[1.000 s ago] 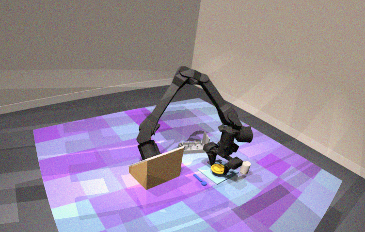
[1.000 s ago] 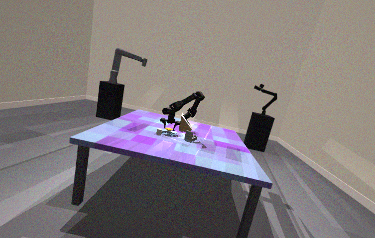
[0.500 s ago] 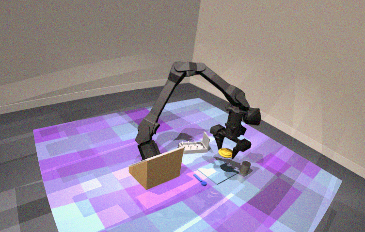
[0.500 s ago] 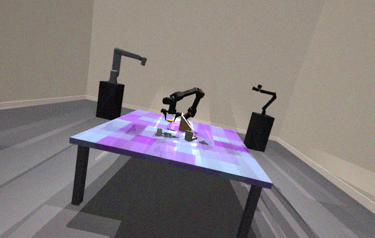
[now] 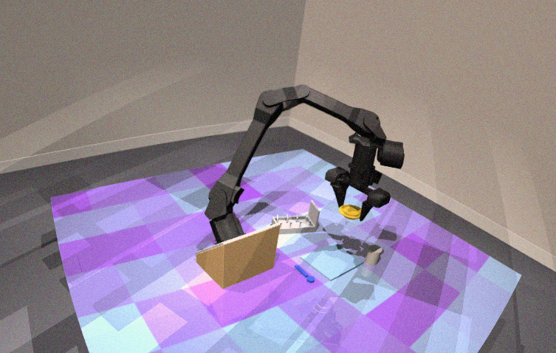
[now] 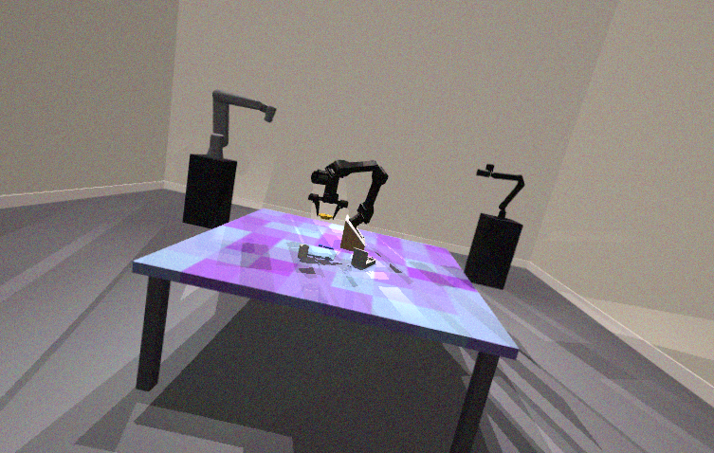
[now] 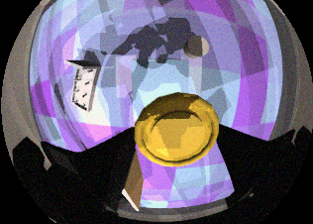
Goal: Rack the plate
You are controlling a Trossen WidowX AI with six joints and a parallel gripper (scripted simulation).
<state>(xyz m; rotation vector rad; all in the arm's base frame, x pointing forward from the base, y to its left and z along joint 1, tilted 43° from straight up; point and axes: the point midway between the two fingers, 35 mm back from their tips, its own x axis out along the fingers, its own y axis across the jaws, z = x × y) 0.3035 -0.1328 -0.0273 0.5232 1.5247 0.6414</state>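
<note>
Now: the grey dish rack 23 cm to the left of my gripper tip, 15 cm below it and 2 cm ahead of it. From my gripper tip the other things lie so: beige cylinder (15 cm below, 11 cm ahead, 5 cm to the right); yellow plate (1 cm above); blue spoon (17 cm below, 12 cm behind, 1 cm to the left).
</note>
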